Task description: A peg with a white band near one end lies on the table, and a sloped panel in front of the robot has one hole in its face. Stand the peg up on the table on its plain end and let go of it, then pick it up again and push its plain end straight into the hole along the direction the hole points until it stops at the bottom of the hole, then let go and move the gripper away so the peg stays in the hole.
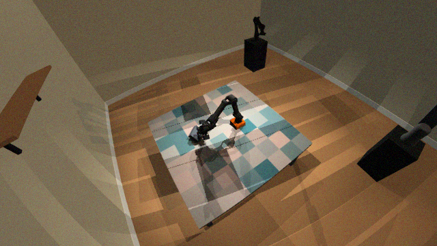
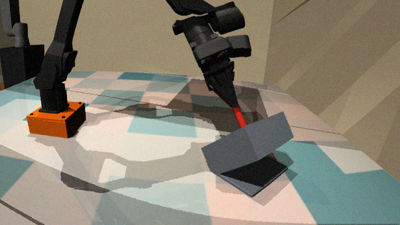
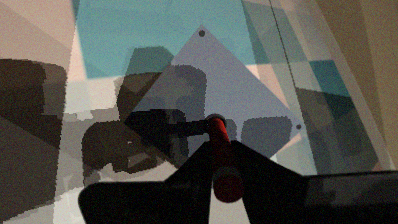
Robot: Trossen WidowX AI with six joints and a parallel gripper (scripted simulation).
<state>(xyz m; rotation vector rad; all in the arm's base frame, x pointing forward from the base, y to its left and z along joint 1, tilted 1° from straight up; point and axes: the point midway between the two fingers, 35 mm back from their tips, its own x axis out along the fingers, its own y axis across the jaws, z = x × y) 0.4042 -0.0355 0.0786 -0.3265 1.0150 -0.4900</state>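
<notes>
The grey sloped panel is 50 mm below my gripper tip, 40 mm to the right of it and 30 mm ahead of it. From my gripper tip the other things lie so: red peg (10 mm to the left, 10 mm behind, 10 mm above); flat dark plate (100 mm below, 50 mm to the right, 40 mm ahead).
</notes>
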